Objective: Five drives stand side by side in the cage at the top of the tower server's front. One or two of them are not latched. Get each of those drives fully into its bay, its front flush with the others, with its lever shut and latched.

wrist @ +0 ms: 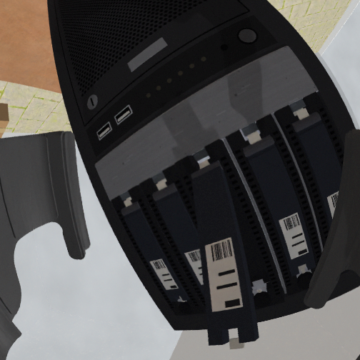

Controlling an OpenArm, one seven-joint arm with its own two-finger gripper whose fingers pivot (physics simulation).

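Observation:
The tower server's cage [210,132] holds five dark drives side by side. The middle drive's lever [220,220] is swung out: its labelled face looks larger than the others, and its lower end sticks out towards the camera. A metal catch [259,286] shows in the bay beside it. The leftmost drive [142,230], the second drive [175,210] and the fourth drive [273,175] have levers lying along their fronts. The rightmost drive [318,145] is partly hidden by the right finger. My gripper [186,209] is open, with one finger left of the cage and one over its right side; the swung-out lever stands between them.
Above the cage are a bare metal strip [200,117], two USB ports [114,122], a round button [247,36] and a perforated dark panel [130,30]. An orange-brown surface [25,45] and yellowish brickwork [35,105] show at the upper left.

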